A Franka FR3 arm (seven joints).
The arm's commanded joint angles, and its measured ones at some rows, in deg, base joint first. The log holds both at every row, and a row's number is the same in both.
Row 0, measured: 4.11, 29.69, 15.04, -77.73, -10.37, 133.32, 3.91
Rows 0 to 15, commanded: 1.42, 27.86, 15.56, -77.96, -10.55, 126.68, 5.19; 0.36, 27.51, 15.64, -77.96, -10.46, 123.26, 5.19; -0.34, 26.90, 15.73, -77.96, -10.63, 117.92, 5.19; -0.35, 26.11, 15.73, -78.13, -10.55, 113.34, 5.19; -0.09, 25.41, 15.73, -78.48, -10.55, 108.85, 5.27; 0.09, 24.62, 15.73, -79.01, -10.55, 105.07, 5.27; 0.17, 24.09, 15.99, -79.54, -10.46, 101.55, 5.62; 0.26, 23.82, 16.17, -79.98, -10.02, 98.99, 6.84; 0.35, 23.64, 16.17, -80.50, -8.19, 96.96, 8.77; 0.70, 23.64, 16.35, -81.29, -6.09, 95.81, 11.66; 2.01, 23.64, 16.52, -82.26, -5.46, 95.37, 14.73; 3.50, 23.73, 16.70, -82.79, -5.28, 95.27, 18.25; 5.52, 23.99, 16.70, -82.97, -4.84, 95.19, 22.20; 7.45, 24.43, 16.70, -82.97, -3.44, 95.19, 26.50; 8.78, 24.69, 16.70, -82.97, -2.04, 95.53, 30.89; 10.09, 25.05, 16.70, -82.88, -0.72, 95.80, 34.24
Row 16, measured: 6.51, 25.31, 16.73, -81.75, -4.09, 95.48, 24.05
